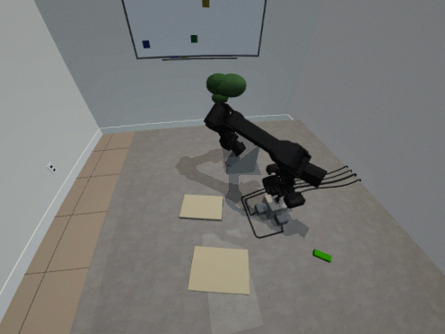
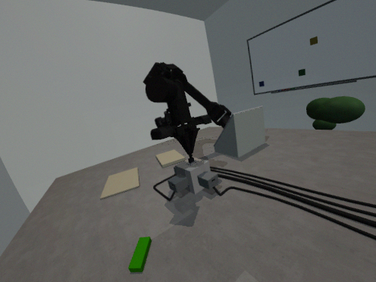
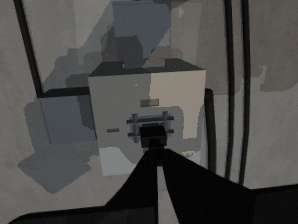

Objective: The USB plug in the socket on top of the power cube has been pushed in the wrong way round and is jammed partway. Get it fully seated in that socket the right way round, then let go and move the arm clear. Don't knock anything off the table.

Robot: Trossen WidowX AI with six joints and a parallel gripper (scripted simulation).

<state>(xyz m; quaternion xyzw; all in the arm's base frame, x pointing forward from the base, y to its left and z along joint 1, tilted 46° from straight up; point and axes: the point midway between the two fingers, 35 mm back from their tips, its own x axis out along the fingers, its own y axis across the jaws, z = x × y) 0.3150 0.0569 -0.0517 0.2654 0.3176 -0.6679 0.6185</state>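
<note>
My gripper tip is 20 mm above the black USB plug. From my gripper tip the other things lie so: green block (220 mm ahead, 110 mm to the left, 100 mm below).
</note>
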